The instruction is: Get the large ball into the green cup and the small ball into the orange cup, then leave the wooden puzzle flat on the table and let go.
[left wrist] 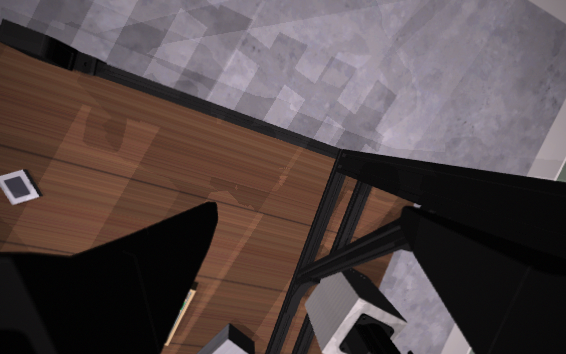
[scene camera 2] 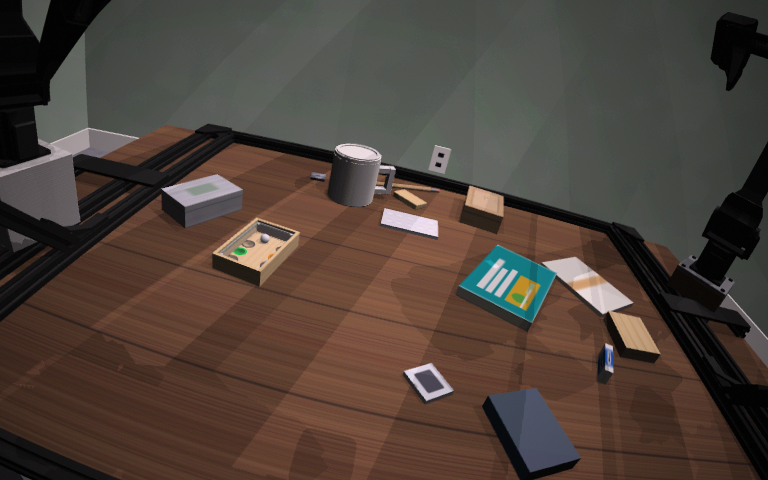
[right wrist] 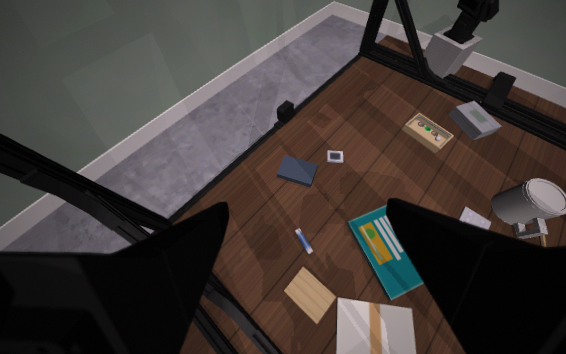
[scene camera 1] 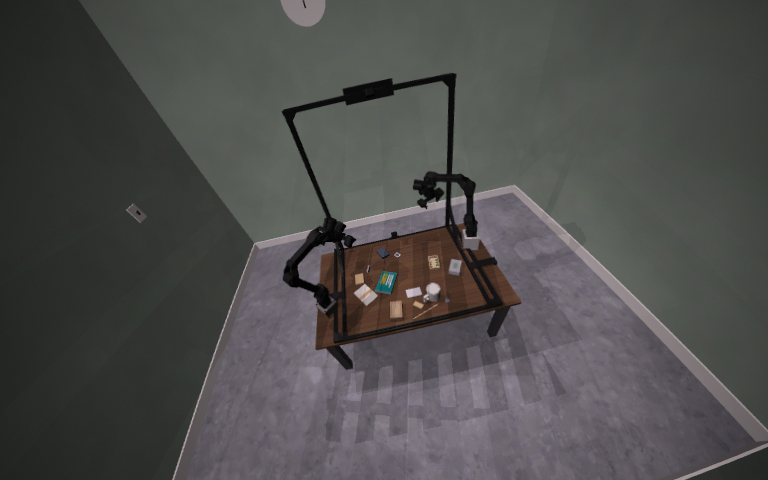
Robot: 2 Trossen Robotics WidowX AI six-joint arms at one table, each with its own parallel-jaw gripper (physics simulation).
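Frame: origin at the left arm's base, x ahead, y right, z down, level; millimetres.
Seen in the pictures: left gripper, fingertip midpoint: [left wrist: 308, 212] [scene camera 1: 431, 205]; right gripper, fingertip midpoint: [right wrist: 306, 207]; left arm's base, origin of the base link: [left wrist: 366, 337] [scene camera 2: 15, 154] [right wrist: 458, 36] [scene camera 1: 471, 233]; right arm's base, origin of the base link: [scene camera 2: 707, 273] [scene camera 1: 325, 303].
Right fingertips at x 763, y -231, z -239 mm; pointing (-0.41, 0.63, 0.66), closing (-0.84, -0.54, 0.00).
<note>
Pixels of each thing's top centre, then the offset from my right fingertips to it. "spot": a spot on its surface instead.
- wooden puzzle, middle of its top: [scene camera 2: 258, 242] [right wrist: 429, 129] [scene camera 1: 433, 261] dz +332, dx -496, dy +66 mm
- green cup, surface spot: [scene camera 2: 240, 251] [right wrist: 421, 122] spot: dz +334, dx -503, dy +95 mm
- orange cup, surface spot: [scene camera 2: 270, 256] spot: dz +335, dx -468, dy +80 mm
- pale ball, middle of its top: [scene camera 2: 265, 234] [right wrist: 439, 136] dz +338, dx -506, dy +36 mm
- grey box, middle of its top: [scene camera 2: 202, 189] [right wrist: 478, 116] [scene camera 1: 455, 265] dz +320, dx -636, dy +17 mm
- large mug, surface spot: [scene camera 2: 354, 175] spot: dz +296, dx -466, dy -154 mm
- teal box, middle of its top: [scene camera 2: 513, 278] [right wrist: 389, 247] [scene camera 1: 386, 281] dz +339, dx -177, dy -90 mm
- dark blue box, middle of its top: [scene camera 2: 533, 426] [right wrist: 297, 169] [scene camera 1: 382, 252] dz +336, dx -126, dy +173 mm
- white-framed tile, middle of its top: [scene camera 2: 429, 381] [left wrist: 17, 187] [right wrist: 335, 156] dz +348, dx -236, dy +154 mm
The wooden puzzle [scene camera 1: 433, 262] [scene camera 2: 237, 268] [right wrist: 421, 140] lies flat on the table as a shallow open tray; its edge shows in the left wrist view [left wrist: 180, 317]. The green cup [scene camera 2: 240, 251] [right wrist: 427, 128] is near one end, and the orange cup [scene camera 2: 270, 256] is partly hidden by the near wall. One pale ball [scene camera 2: 265, 238] [right wrist: 438, 138] rests toward the other end, outside the green cup; its size class is unclear. A second ball cannot be made out. My left gripper [scene camera 1: 431, 199] [left wrist: 308, 212] is open, high above the table. My right gripper [scene camera 1: 346, 243] [right wrist: 306, 207] is open and empty, away from the puzzle.
A grey box [scene camera 2: 202, 199] [right wrist: 475, 120] stands beside the puzzle. A large mug [scene camera 2: 354, 175] [right wrist: 530, 200] stands behind it. A teal box [scene camera 2: 506, 285] [right wrist: 385, 252], a dark blue box [scene camera 2: 531, 433] [right wrist: 297, 170] and a white-framed tile [scene camera 2: 428, 382] [left wrist: 18, 187] lie farther off.
</note>
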